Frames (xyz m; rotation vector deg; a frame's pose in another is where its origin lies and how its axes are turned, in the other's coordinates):
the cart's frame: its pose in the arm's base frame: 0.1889 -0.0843 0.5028 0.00 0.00 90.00
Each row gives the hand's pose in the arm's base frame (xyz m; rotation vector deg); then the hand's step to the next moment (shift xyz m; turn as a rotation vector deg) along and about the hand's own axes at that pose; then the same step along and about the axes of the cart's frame.
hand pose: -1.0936 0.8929 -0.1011 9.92 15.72 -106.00
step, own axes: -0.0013 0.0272 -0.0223 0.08 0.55 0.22
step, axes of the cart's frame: -0.0001 -0.0259 -0.0238 -0.29 -0.51 0.14
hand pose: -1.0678 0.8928 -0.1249 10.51 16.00 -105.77
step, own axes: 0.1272 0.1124 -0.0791 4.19 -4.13 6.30
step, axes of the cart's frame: -0.1251 -0.0696 -0.1207 -4.52 5.06 5.32
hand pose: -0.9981 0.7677 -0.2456 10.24 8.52 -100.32
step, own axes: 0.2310 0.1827 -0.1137 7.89 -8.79 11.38
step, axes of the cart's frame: -0.2336 -0.1417 -0.1582 -8.22 10.50 9.55
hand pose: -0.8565 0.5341 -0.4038 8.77 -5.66 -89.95
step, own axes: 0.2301 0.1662 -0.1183 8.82 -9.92 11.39
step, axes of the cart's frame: -0.2269 -0.1829 -0.0982 -9.15 11.61 9.35
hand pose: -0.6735 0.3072 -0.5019 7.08 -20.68 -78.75
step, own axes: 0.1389 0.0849 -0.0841 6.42 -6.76 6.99
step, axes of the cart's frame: -0.1285 -0.1273 -0.0291 -6.73 7.60 5.72
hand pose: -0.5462 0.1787 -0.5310 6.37 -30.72 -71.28
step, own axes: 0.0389 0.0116 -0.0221 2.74 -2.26 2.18
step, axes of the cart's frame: -0.0365 -0.0283 -0.0023 -2.83 2.34 1.97
